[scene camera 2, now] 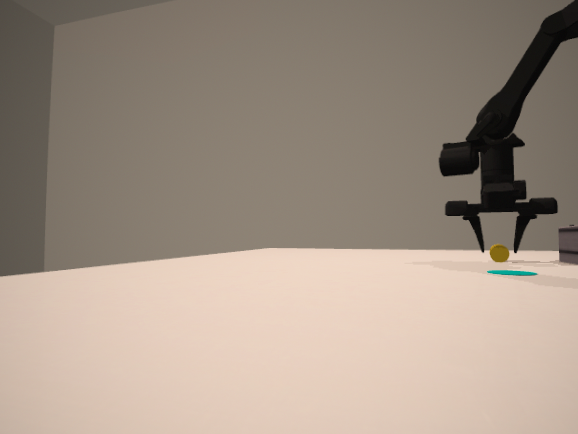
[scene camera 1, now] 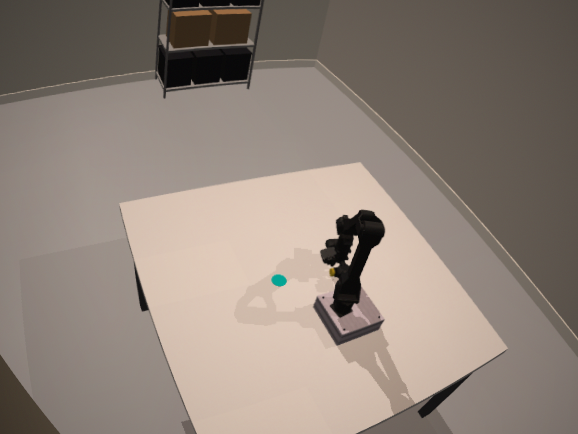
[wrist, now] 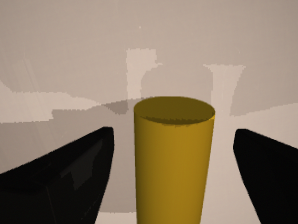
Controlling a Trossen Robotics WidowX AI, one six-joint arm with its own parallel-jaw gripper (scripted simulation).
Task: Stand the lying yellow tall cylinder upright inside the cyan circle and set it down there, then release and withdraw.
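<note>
Gripper, mine [scene camera 2: 498, 252], visible also at [wrist: 174, 138].
</note>
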